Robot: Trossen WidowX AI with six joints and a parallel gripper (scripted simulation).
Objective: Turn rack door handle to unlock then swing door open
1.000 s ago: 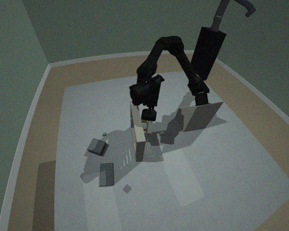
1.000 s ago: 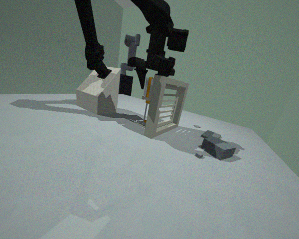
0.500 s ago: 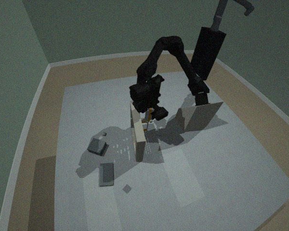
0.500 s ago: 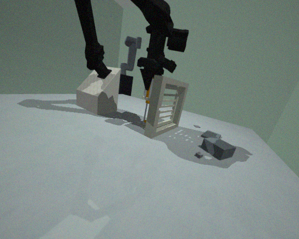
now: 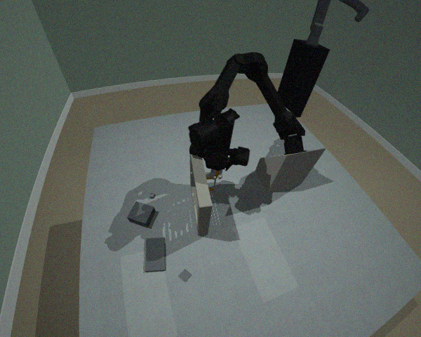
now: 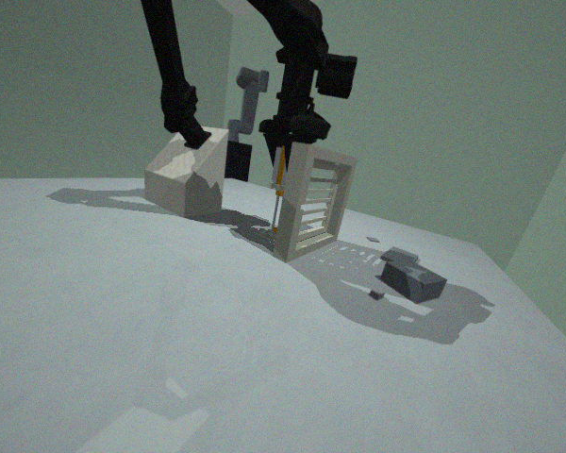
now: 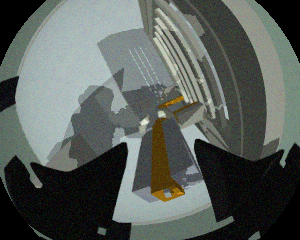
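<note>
The upright handle lies 1 cm to the left of my gripper tip and 3 cm below it. Round my gripper tip: grey box: 30 cm ahead, 5 cm to the left, 14 cm below; then flat grey slab: 26 cm ahead, 20 cm to the left, 16 cm below.
</note>
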